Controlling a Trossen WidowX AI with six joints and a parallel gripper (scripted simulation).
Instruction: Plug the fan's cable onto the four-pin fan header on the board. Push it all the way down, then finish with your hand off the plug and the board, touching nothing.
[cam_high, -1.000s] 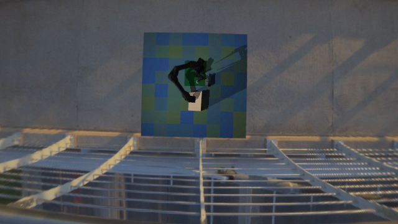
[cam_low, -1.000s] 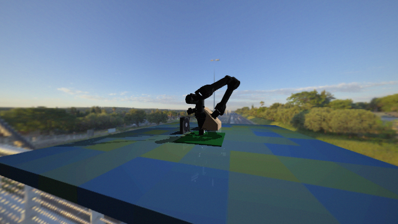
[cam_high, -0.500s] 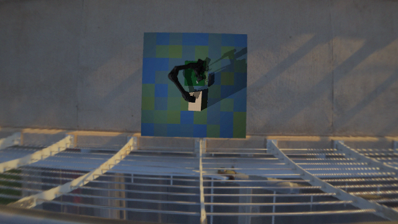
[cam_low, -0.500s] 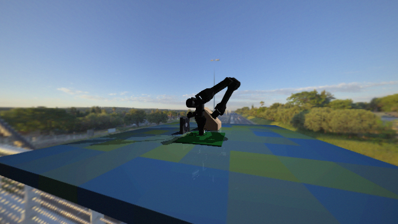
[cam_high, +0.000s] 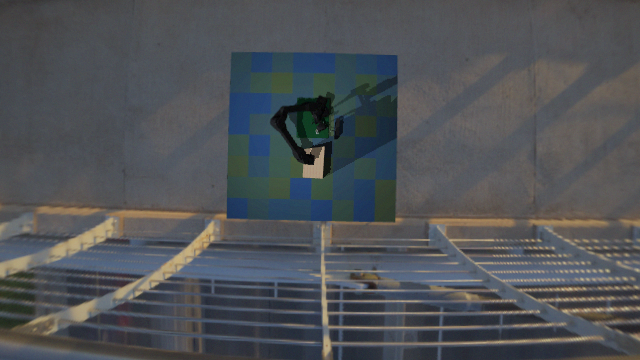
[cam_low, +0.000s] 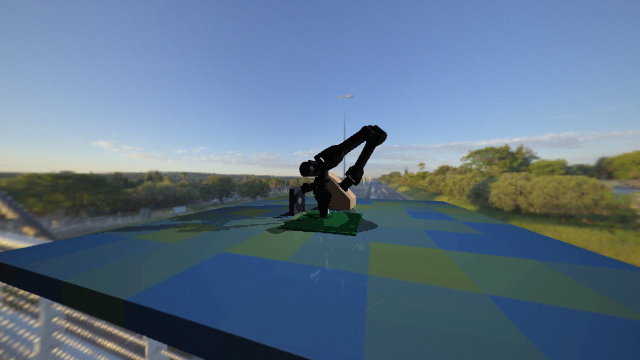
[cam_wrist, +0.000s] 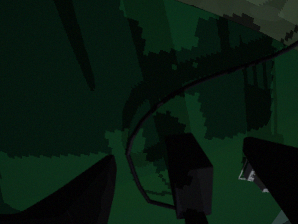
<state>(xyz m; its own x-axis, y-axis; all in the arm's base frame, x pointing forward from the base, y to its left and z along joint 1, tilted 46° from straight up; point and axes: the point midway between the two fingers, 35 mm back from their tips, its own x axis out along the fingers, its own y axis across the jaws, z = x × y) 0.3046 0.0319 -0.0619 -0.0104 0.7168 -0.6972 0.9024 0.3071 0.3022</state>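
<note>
My gripper tip is 3 cm short of the green board, 4 cm to the right of it and 3 cm above it. Round my gripper tip: dark plug: 1 cm to the left, 1 cm above; then black fan: 6 cm behind, 14 cm to the right, 4 cm above.
</note>
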